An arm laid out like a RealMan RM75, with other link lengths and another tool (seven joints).
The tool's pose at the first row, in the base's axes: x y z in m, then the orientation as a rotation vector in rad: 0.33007 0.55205 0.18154 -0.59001 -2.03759 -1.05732
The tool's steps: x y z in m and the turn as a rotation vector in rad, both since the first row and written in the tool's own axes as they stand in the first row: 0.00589 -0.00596 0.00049 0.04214 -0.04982 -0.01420; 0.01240 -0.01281 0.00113 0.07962 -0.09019 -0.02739; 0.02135 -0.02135 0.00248 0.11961 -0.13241 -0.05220; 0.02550 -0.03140 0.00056 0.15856 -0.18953 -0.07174; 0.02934 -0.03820 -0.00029 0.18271 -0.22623 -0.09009; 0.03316 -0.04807 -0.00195 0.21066 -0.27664 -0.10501; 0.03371 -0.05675 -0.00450 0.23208 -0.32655 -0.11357; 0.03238 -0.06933 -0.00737 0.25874 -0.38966 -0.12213; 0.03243 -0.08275 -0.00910 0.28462 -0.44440 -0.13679; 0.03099 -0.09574 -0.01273 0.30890 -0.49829 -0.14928; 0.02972 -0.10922 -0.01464 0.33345 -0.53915 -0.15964; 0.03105 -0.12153 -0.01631 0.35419 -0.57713 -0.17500
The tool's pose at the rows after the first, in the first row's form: 0.32223 0.54950 0.18312 -0.58631 -2.10494 -1.01465; 0.31335 0.54662 0.18470 -0.57945 -2.16113 -0.97614; 0.30154 0.54353 0.18712 -0.56044 -2.22514 -0.94005; 0.29297 0.53662 0.18625 -0.55592 -2.29842 -0.89821; 0.28636 0.53238 0.18630 -0.54725 -2.34783 -0.87462; 0.27801 0.52577 0.18516 -0.54822 -2.40838 -0.84110; 0.27283 0.51889 0.18234 -0.55880 -2.46280 -0.81040; 0.26628 0.50948 0.17627 -0.57455 -2.52984 -0.76908; 0.25785 0.50064 0.17045 -0.57874 -2.59220 -0.73246; 0.25140 0.49036 0.16437 -0.58528 -2.65180 -0.69520; 0.24381 0.48126 0.15755 -0.58531 -2.69872 -0.65882; 0.23533 0.47316 0.15326 -0.58010 -2.74465 -0.62991
